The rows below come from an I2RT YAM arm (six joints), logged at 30 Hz.
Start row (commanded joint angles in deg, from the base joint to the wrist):
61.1 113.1 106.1 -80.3 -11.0 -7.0
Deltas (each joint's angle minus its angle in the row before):
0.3 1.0 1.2 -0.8 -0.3 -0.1
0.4 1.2 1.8 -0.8 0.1 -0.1
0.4 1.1 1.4 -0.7 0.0 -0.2
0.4 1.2 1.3 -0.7 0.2 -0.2
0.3 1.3 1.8 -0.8 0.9 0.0
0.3 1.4 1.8 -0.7 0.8 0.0
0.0 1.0 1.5 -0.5 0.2 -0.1
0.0 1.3 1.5 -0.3 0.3 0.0
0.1 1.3 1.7 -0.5 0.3 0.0
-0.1 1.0 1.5 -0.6 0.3 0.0
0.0 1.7 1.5 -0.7 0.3 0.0
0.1 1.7 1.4 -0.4 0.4 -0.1
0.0 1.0 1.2 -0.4 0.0 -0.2
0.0 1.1 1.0 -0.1 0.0 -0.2
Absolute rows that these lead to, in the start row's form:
61.4 114.1 107.3 -81.1 -11.3 -7.1
61.8 115.3 109.1 -81.9 -11.2 -7.2
62.2 116.4 110.5 -82.6 -11.2 -7.4
62.6 117.6 111.8 -83.3 -11.0 -7.6
62.9 118.9 113.6 -84.1 -10.1 -7.6
63.2 120.3 115.4 -84.8 -9.3 -7.6
63.2 121.3 116.9 -85.3 -9.1 -7.7
63.2 122.6 118.4 -85.6 -8.8 -7.7
63.3 123.9 120.1 -86.1 -8.5 -7.7
63.2 124.9 121.6 -86.7 -8.2 -7.7
63.2 126.6 123.1 -87.4 -7.9 -7.7
63.3 128.3 124.5 -87.8 -7.5 -7.8
63.3 129.3 125.7 -88.2 -7.5 -8.0
63.3 130.4 126.7 -88.3 -7.5 -8.2

